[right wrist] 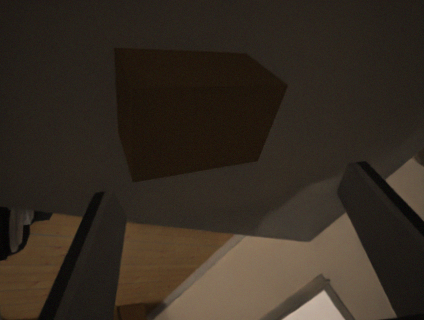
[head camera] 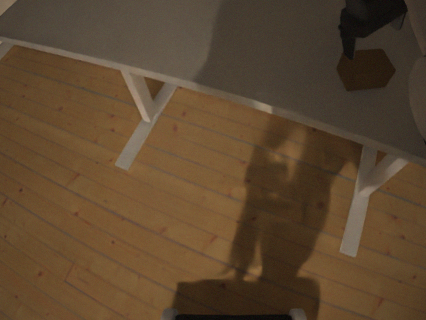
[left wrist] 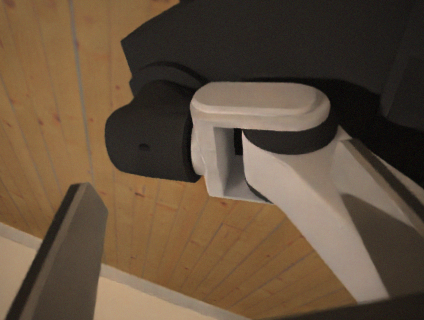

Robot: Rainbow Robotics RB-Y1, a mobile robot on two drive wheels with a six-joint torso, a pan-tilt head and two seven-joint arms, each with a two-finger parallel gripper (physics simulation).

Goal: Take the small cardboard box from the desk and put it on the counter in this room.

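Places are measured from the robot's base along level axes (x left, y ahead, z down), in metres.
Pixels of known places: left gripper, fingertip midpoint: [left wrist: 215, 176]; right gripper, fingertip midpoint: [right wrist: 231, 191] [head camera: 372, 41].
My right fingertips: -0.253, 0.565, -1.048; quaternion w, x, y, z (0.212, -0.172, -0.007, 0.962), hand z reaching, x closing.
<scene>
Ahead of a thing's pixels: the offset from my right fingertips to its middle, as dx, dy, dz. "spot": to the spot under its first point. Level surfaces: height alone.
The small brown cardboard box @(-0.012, -0.002, +0.072) [head camera: 366, 71] [right wrist: 195, 115] sits on the grey desk @(dz +0.097) [head camera: 125, 30] [right wrist: 325, 120], at the upper right in the head view. My right gripper [head camera: 375, 40] [right wrist: 231, 191] is open and empty over the desk. In the head view, one fingertip is at the box's upper left edge; in the right wrist view, the box shows beyond the fingertips, between their lines. It is too dark to tell the height gap. My left gripper [left wrist: 215, 176] is open and empty, away from the desk. The counter does not show.
White desk legs @(spot: +0.725, +0.515, +0.773) [head camera: 137, 95] [head camera: 355, 215] stand on the wooden floor @(dz +1.047) [head camera: 100, 215]. The front edge of my base [head camera: 232, 317] shows at the bottom. White and black parts of my body [left wrist: 260, 105] are close behind the left fingers. A pale wall [right wrist: 240, 280] stands beyond the desk.
</scene>
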